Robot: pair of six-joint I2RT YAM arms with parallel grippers.
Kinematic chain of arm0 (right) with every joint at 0, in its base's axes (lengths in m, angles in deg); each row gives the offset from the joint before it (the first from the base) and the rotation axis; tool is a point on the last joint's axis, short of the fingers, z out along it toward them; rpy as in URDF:
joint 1: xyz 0 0 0.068 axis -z
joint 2: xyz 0.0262 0.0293 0.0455 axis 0.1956 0.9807 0
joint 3: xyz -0.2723 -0.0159 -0.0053 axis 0.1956 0.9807 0
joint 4: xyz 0.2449 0.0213 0.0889 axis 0.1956 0.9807 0
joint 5: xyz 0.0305 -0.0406 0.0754 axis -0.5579 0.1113 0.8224
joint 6: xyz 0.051 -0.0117 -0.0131 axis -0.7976 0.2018 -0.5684
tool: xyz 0 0 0 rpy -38.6 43.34 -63.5
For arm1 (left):
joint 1: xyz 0 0 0.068 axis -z
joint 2: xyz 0.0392 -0.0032 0.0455 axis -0.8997 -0.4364 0
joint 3: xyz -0.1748 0.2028 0.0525 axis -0.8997 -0.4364 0
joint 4: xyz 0.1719 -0.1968 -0.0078 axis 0.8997 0.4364 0
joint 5: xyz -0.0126 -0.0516 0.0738 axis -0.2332 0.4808 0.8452
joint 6: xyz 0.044 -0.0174 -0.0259 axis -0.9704 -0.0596 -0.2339
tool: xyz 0 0 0 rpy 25.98 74.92 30.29
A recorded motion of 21 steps. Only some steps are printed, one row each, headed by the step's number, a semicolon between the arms.
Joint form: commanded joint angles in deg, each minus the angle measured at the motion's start. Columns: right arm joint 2, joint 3, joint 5, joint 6, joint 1, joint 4; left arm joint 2, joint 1, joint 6, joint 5, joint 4, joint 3.
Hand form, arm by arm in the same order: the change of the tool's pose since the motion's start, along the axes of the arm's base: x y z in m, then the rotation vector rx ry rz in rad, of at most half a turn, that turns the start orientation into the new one. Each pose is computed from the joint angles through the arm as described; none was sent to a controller.
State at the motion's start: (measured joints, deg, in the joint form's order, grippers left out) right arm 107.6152 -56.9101 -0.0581 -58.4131 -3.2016 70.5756; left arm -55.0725 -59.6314 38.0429 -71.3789 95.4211 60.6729
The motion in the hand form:
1: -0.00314 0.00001 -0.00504 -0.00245 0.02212 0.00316; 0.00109 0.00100 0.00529 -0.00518 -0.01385 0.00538
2: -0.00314 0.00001 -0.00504 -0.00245 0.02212 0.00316; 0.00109 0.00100 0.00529 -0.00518 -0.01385 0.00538
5: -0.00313 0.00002 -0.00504 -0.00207 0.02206 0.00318; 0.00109 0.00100 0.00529 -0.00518 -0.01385 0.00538
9: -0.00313 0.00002 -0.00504 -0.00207 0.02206 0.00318; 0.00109 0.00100 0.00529 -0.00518 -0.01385 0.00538
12: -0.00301 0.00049 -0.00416 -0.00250 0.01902 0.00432; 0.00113 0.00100 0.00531 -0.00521 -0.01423 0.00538
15: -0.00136 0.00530 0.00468 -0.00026 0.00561 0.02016; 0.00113 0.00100 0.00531 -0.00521 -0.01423 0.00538
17: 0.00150 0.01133 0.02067 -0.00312 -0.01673 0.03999; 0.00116 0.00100 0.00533 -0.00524 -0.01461 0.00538
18: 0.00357 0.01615 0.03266 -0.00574 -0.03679 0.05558; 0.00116 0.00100 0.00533 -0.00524 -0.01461 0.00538
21: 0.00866 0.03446 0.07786 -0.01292 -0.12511 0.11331; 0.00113 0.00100 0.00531 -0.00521 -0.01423 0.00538
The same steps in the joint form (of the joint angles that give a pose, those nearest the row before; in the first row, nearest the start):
1: 0.41 0.74 -0.31 0.24 0.04 0.07; 0.00 -0.30 0.13 -0.20 0.18 1.01
2: 0.41 0.74 -0.31 0.24 0.04 0.07; 0.00 -0.30 0.13 -0.20 0.18 1.01
5: 0.42 0.74 -0.28 0.24 0.04 0.07; 0.00 -0.30 0.13 -0.20 0.18 1.01
9: 0.42 0.74 -0.28 0.24 0.04 0.07; 0.00 -0.30 0.13 -0.20 0.18 1.01
12: 0.26 0.72 -0.28 0.22 -0.04 0.07; 0.00 -0.31 0.13 -0.20 0.15 1.01
15: -0.81 -0.15 -0.04 0.24 -0.92 1.27; 0.00 -0.31 0.13 -0.20 0.15 1.01
17: -2.49 -2.01 -0.04 0.24 -2.05 3.52; 0.00 -0.31 0.13 -0.20 0.13 1.00
18: -3.69 -3.43 -0.07 0.24 -2.95 4.98; 0.00 -0.31 0.13 -0.20 0.13 1.00
21: -7.87 -8.90 -0.09 0.26 -6.25 9.55; 0.00 -0.31 0.13 -0.20 0.15 1.01

